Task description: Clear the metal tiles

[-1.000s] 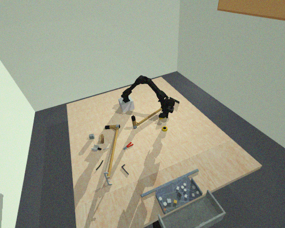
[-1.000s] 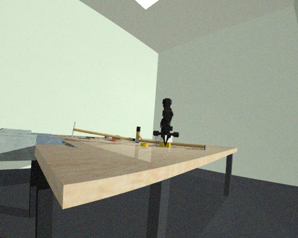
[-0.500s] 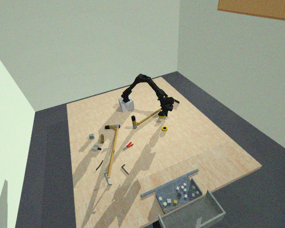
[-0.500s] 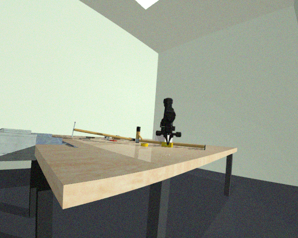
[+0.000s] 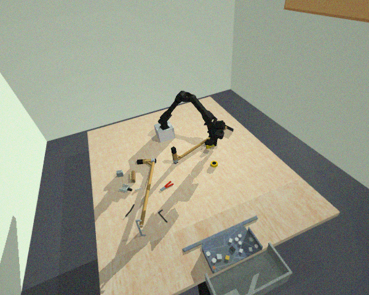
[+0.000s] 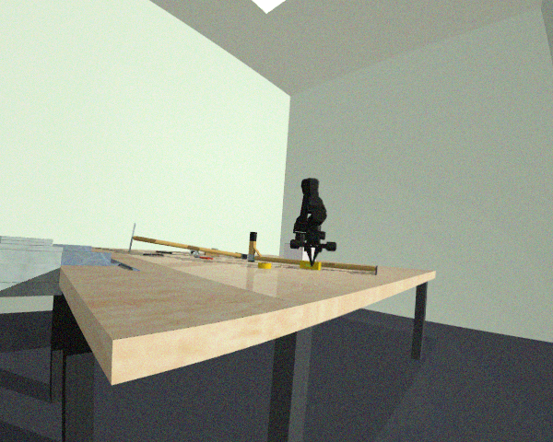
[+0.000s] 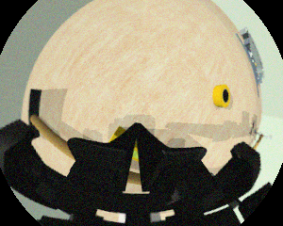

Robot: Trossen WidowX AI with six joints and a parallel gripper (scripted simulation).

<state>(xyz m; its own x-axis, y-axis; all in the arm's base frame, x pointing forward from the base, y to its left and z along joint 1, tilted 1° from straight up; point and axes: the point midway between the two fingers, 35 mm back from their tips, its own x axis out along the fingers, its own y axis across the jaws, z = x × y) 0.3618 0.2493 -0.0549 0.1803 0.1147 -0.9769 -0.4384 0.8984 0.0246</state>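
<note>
Right now my gripper tip is 9 cm past the long scraper, 6 cm to the left of it and 5 cm below it. Round my gripper tip: yellow spirit level 3 cm behind, 2 cm to the right, 1 cm above; yellow tape roll 15 cm ahead, 13 cm to the right, 1 cm below; long wooden-handled tool 7 cm ahead, 66 cm to the right, 3 cm above.
</note>
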